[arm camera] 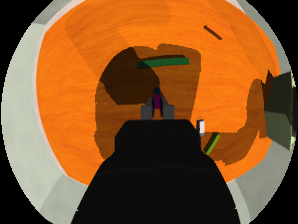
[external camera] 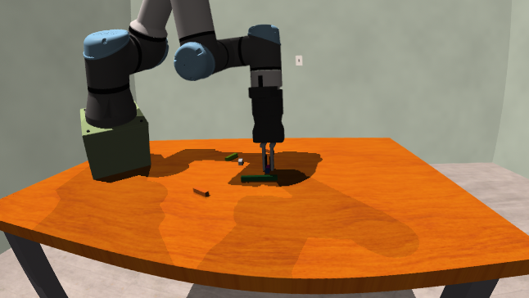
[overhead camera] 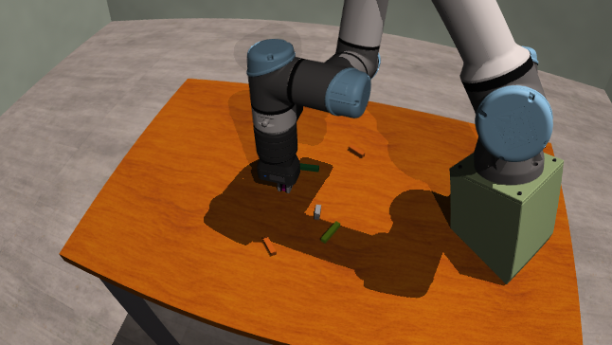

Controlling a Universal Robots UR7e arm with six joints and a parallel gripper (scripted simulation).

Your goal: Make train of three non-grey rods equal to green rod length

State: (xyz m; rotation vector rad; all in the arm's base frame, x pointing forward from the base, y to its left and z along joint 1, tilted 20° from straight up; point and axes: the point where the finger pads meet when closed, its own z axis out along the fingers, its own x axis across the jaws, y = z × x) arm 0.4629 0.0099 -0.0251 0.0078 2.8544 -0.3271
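The magenta rod lies 10 mm below my hand. From my hand the other things lie so: green rod: 10 mm behind, 70 mm to the right, 10 mm below; then blue rod: 20 mm to the right, 10 mm below; then grey rod: 80 mm behind, 50 mm to the left, 10 mm below.
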